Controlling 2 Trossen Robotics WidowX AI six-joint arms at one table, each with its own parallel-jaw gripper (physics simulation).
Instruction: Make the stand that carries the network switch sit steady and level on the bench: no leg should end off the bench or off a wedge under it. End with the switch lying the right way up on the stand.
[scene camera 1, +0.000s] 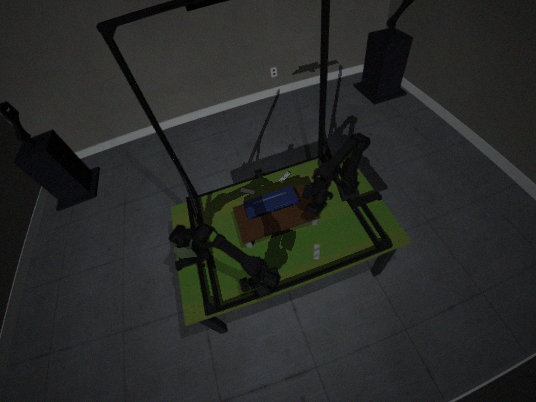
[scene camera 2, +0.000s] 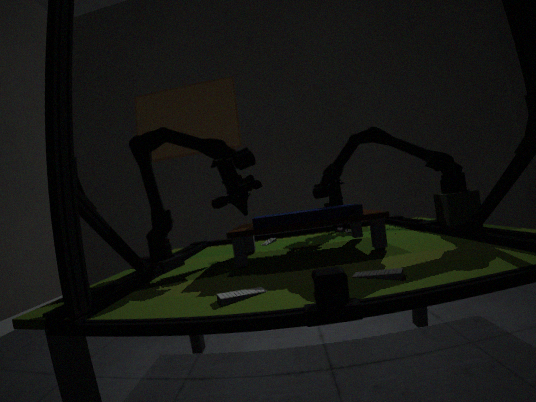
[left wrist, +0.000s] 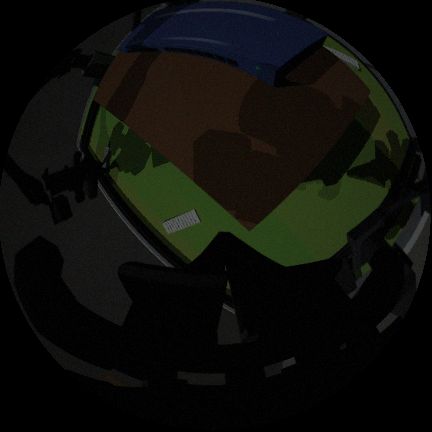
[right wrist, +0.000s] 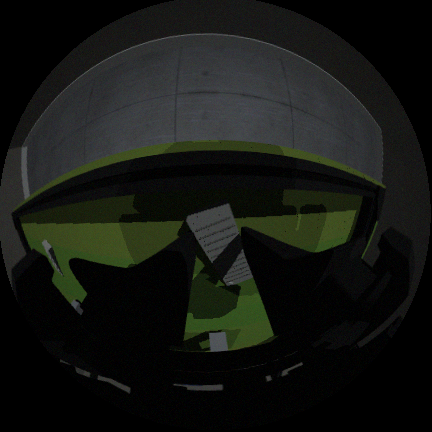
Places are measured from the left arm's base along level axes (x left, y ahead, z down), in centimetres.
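Pixels of known places: left gripper, fingertip midpoint: (scene camera 1: 317, 215) (scene camera 2: 246, 215) (left wrist: 223, 236); right gripper, fingertip midpoint: (scene camera 2: 340, 230) (left wrist: 104, 166) (right wrist: 218, 233); left arm's base at its link origin: (scene camera 1: 348, 190) (scene camera 2: 161, 258) (left wrist: 370, 245); right arm's base at its link origin: (scene camera 1: 183, 241) (scene camera 2: 454, 192).
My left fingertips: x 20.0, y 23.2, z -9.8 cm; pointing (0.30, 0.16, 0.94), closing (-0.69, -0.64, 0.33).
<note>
For each thing: its top centre in the pictures, then the offset to it from my left fingertips.
- blue switch at its top centre: (scene camera 2: 305, 210) (scene camera 1: 270, 201) dx -13.2, dy +22.8, dz +0.2 cm
- ribbed pale wedge at its top centre: (right wrist: 229, 261) (left wrist: 102, 160) dx +26.0, dy +33.9, dz +11.9 cm
The brown stand (scene camera 1: 255, 230) (scene camera 2: 374, 216) (left wrist: 170, 105) is upright on the green bench on pale legs, with no wedge visible under the legs in view. The blue switch (scene camera 1: 271, 201) (scene camera 2: 307, 216) (left wrist: 215, 30) lies lengthwise on it; which face is up is unclear. My left gripper (scene camera 2: 245, 213) (left wrist: 223, 236) is shut and empty above one end of the stand. My right gripper (right wrist: 218, 233) is low at the bench; its fingertips meet both sides of a ribbed pale wedge (right wrist: 217, 225) lying slanted between them. Its fingertips are hidden in scene camera 2.
Three other wedges lie loose: one wedge (scene camera 1: 316, 251) (scene camera 2: 269, 241) (left wrist: 181, 221) between the arms, and two wedges (scene camera 1: 285, 176) (scene camera 2: 240, 296), (scene camera 1: 247, 191) (scene camera 2: 378, 273) on the stand's other side. A black frame post (scene camera 2: 60, 160) and a dark block (scene camera 2: 330, 287) stand at the bench edge.
</note>
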